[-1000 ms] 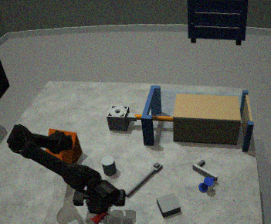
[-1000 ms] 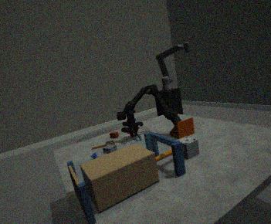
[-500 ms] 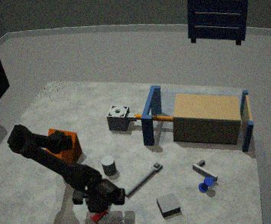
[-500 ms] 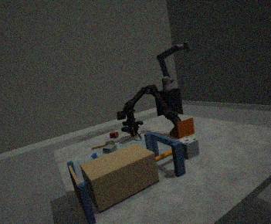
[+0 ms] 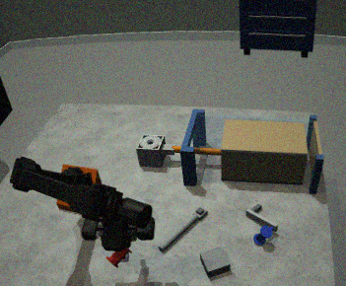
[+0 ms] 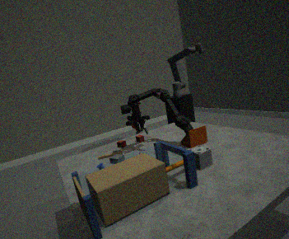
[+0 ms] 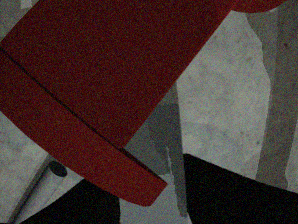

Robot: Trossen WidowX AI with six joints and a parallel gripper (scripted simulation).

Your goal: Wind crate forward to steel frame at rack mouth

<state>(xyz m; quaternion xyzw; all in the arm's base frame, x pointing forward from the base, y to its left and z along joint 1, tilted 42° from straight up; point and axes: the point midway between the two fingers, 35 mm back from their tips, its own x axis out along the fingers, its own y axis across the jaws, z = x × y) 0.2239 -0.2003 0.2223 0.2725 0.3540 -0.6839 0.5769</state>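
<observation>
My gripper tip is 50 mm to the left of the red handle and 30 mm below it. Round my gripper tip: winch handle with red knob 20 mm above; blue knob 400 mm ahead, 120 mm to the left, 100 mm below; grey block 240 mm ahead, 110 mm below, 30 mm to the left.
</observation>
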